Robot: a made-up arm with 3 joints. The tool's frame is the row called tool.
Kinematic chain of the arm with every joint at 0, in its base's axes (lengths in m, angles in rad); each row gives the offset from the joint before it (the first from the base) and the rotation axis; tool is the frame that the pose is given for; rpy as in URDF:
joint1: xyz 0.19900 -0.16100 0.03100 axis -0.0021 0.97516 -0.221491
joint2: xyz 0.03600 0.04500 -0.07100 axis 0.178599 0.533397 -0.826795
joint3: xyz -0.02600 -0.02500 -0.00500 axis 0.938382 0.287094 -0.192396
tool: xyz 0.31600 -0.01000 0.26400 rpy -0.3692 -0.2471 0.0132
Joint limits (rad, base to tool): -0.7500..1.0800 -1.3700..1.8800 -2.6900..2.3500
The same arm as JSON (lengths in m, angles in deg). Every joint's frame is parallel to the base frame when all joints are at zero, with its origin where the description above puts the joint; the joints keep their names.
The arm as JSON. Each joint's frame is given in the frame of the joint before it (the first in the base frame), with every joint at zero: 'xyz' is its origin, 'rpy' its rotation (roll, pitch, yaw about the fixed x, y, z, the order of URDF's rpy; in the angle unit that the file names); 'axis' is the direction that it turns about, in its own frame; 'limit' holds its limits. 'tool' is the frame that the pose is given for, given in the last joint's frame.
{"units": {"length": "m", "angle": "deg"}, "joints": [
  {"name": "joint1", "type": "revolute", "origin": {"xyz": [0.199, -0.161, 0.031], "rpy": [0.0, 0.0, 0.0]}, "axis": [-0.0021, 0.97516, -0.221491], "limit": {"lower": -42.97, "upper": 61.88}},
  {"name": "joint2", "type": "revolute", "origin": {"xyz": [0.036, 0.045, -0.071], "rpy": [0.0, 0.0, 0.0]}, "axis": [0.178599, 0.533397, -0.826795], "limit": {"lower": -78.5, "upper": 107.72}},
  {"name": "joint3", "type": "revolute", "origin": {"xyz": [-0.026, -0.025, -0.005], "rpy": [0.0, 0.0, 0.0]}, "axis": [0.938382, 0.287094, -0.192396], "limit": {"lower": -154.13, "upper": 134.65}}
], "tool": {"origin": {"xyz": [0.316, -0.01, 0.264], "rpy": [-21.15, -14.16, 0.76]}}}

